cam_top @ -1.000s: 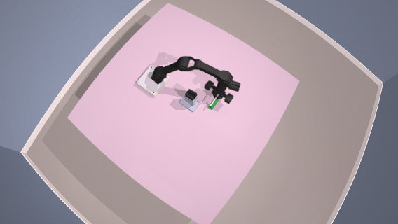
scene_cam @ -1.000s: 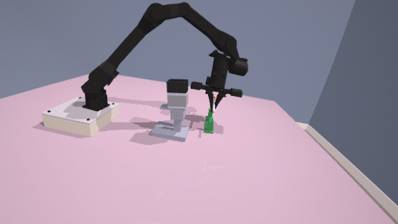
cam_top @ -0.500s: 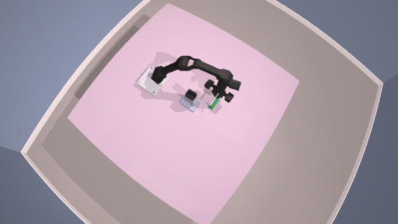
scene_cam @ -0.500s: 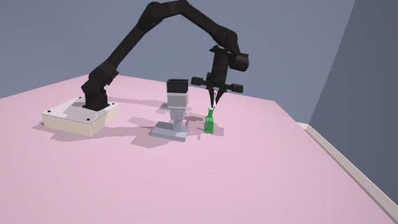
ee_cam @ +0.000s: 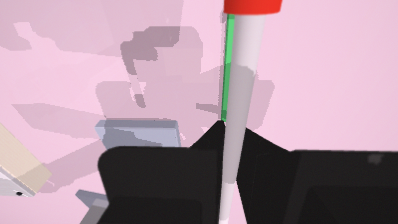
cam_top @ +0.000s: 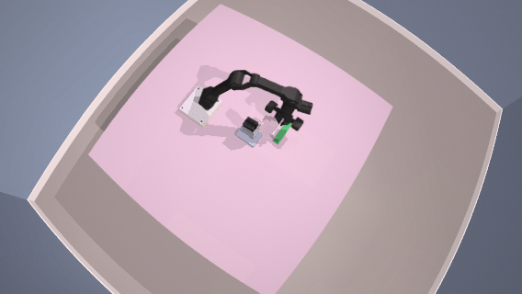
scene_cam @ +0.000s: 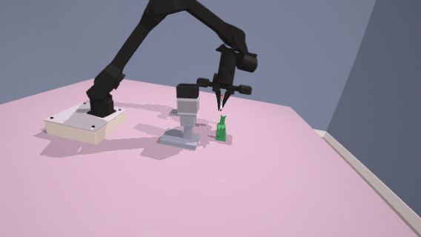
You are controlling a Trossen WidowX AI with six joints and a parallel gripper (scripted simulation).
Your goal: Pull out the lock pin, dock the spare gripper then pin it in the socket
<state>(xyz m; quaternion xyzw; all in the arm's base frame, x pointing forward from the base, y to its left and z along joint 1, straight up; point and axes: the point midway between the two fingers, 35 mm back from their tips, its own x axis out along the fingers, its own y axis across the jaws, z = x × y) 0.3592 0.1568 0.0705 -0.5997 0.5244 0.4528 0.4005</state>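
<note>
My gripper tip is now 12 cm to the left of the mount socket, 9 cm past it and 3 cm above it. From my gripper tip the other things lie so: green see-through block 6 cm below, 2 cm ahead, 1 cm to the left; then spare gripper 12 cm to the right, 8 cm behind, 4 cm above.
</note>
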